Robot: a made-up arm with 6 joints. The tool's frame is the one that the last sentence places. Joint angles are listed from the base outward.
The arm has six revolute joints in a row. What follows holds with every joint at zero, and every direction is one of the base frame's. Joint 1 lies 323.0 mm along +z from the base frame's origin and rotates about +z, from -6.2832 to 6.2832 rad. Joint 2 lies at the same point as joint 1 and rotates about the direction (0, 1, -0.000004), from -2.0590 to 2.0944 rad. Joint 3 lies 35.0 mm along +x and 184.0 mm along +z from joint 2 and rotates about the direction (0, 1, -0.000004), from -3.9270 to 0.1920 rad. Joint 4 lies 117.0 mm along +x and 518.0 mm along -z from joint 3 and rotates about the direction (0, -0.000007, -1), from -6.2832 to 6.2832 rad. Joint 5 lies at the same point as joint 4 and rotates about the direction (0, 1, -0.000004), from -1.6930 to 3.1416 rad. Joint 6 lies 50.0 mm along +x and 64.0 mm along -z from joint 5 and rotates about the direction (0, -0.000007, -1), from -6.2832 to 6.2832 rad. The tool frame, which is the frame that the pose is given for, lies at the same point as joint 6; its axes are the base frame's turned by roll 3.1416, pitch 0.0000 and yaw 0.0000 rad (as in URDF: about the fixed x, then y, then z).
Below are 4 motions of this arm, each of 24 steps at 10 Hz.
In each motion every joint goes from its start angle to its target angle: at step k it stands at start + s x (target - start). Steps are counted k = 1, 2, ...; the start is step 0. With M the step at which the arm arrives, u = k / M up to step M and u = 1 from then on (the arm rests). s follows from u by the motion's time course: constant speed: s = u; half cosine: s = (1 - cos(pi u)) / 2; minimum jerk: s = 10 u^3 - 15 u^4 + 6 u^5.
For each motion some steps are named. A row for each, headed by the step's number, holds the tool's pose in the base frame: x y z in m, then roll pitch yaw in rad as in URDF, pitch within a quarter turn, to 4 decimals.
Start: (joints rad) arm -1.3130 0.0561 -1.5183 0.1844 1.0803 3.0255
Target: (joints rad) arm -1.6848 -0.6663 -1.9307 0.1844 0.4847 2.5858
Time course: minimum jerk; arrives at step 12
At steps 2, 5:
2: 0.1601 -0.6176 0.5514 3.0006 0.4568 1.8601
5: 0.0730 -0.5391 0.7744 -3.0532 0.9941 1.9733

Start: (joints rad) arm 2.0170 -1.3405 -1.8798 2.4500 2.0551 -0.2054
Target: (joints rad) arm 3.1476 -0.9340 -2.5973 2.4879 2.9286 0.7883
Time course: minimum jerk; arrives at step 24
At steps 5, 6, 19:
5: 0.1537 -0.3723 0.9112 2.8446 -0.9224 -1.4163
6: 0.1725 -0.3693 0.9083 2.9005 -0.8889 -1.4400
19: 0.4540 -0.0703 0.8341 2.9556 -0.1255 -1.4052

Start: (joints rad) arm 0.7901 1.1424 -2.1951 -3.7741 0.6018 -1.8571
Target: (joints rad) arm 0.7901 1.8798 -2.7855 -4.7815 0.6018 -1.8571
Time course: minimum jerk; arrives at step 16
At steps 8, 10, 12, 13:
8: 0.5290 0.5276 0.0603 -2.1910 -1.1035 0.3480
10: 0.5193 0.5173 0.0125 -2.6132 -1.1059 0.8561
12: 0.5093 0.5070 -0.0230 -2.8863 -1.0482 1.2000
13: 0.5056 0.5033 -0.0340 -2.9563 -1.0217 1.2938

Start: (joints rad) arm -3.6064 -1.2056 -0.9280 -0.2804 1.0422 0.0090
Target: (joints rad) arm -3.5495 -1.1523 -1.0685 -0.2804 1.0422 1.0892
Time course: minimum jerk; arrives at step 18
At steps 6, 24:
6: -0.2566 0.1341 0.8226 3.0945 -1.1404 2.4745
24: -0.2402 0.1128 0.8591 -2.0388 -0.6637 1.2062

